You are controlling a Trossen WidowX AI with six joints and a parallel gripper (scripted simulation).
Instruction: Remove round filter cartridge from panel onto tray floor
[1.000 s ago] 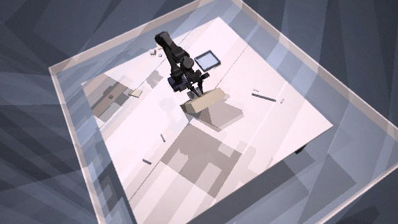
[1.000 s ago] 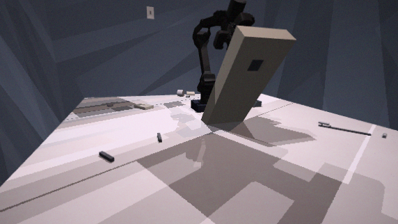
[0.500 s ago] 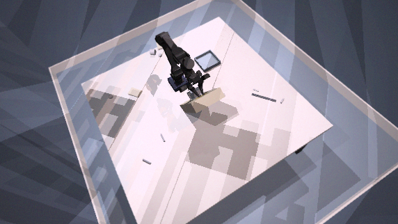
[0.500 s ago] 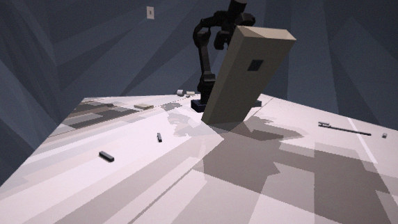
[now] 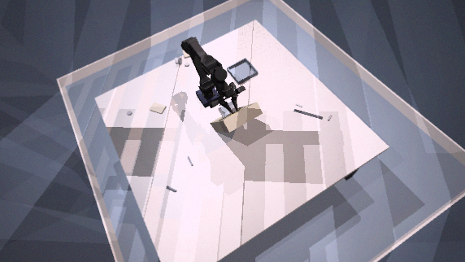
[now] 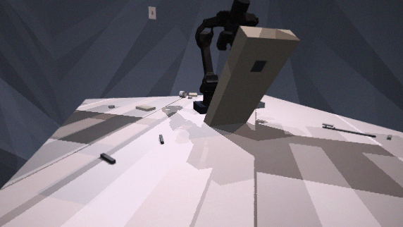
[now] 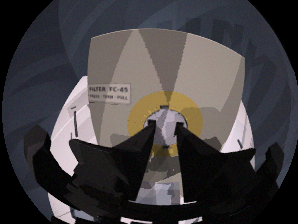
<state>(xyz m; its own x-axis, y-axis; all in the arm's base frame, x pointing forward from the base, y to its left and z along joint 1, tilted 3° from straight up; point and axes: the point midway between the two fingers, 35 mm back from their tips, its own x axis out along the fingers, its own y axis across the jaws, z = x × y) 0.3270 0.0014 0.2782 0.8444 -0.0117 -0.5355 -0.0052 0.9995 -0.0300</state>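
Right now the round filter cartridge is 10 mm below my gripper tip and 10 mm ahead of it. The rest, counted from my gripper tip: square tray: 420 mm behind, 290 mm to the left, 280 mm below.
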